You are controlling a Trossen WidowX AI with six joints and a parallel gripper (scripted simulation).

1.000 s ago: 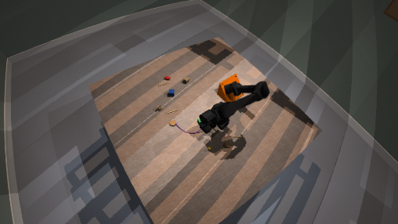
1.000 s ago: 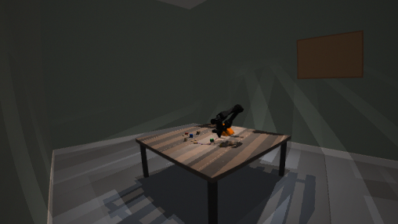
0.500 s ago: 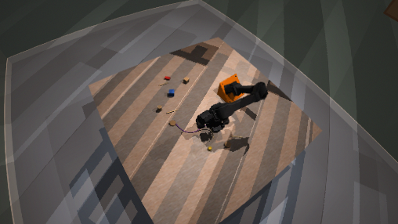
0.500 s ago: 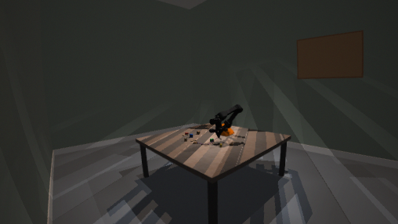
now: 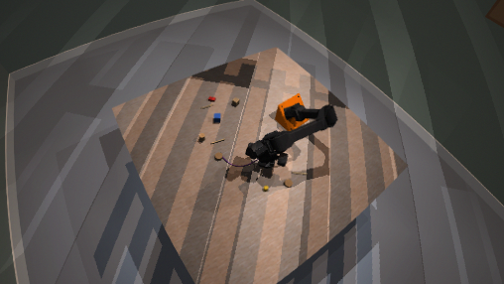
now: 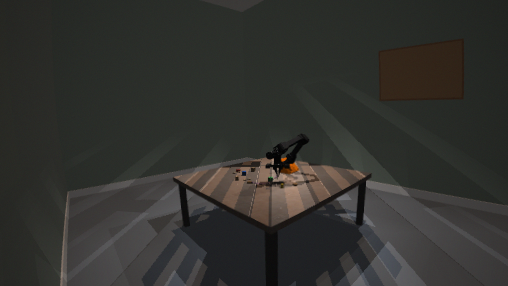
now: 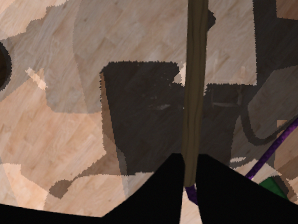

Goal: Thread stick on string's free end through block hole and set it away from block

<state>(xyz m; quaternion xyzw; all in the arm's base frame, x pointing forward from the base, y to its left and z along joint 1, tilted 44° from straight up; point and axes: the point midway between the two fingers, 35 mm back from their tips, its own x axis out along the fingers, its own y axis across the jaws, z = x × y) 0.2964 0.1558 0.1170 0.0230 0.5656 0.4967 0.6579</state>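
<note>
My gripper tip is now 1 cm to the right of the thin wooden stick and 1 cm short of it. From my gripper tip the other things lie so: green wooden block 9 cm to the right, 4 cm below; then round wooden button 17 cm to the right, 16 cm ahead, 5 cm below; then cylinder 32 cm to the right, 18 cm ahead, 4 cm below.
</note>
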